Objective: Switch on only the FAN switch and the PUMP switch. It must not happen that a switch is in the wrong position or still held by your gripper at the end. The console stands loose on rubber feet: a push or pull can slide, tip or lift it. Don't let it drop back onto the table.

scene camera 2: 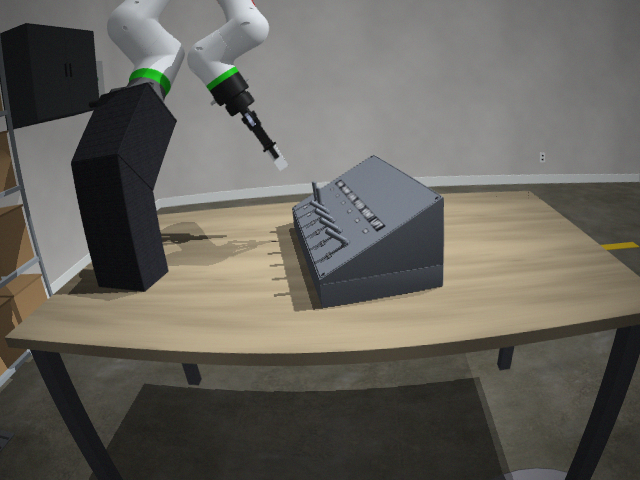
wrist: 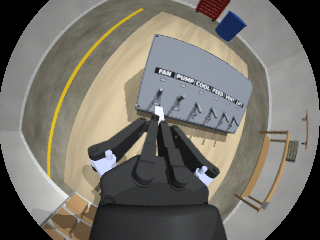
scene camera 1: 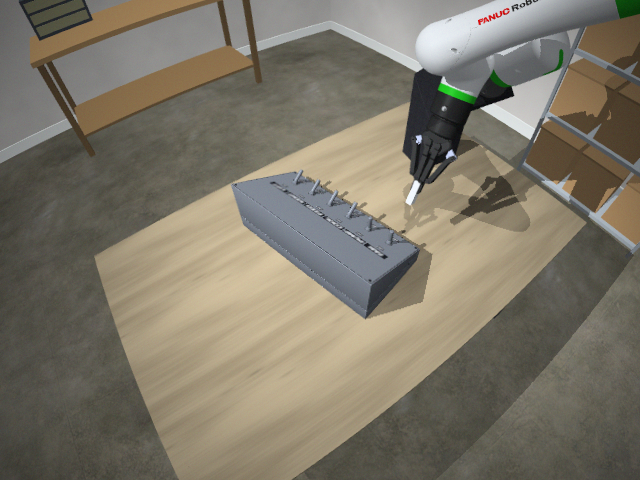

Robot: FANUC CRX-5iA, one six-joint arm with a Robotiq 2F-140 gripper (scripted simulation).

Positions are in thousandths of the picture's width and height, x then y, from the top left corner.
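Labels:
You'd find a grey sloped console in the wrist view (658, 352), in scene camera 1 (532, 522) and in scene camera 2 (615, 470). My gripper's there as well: it shows in scene camera 1 (641, 422), in scene camera 2 (445, 349) and in the wrist view (492, 469).

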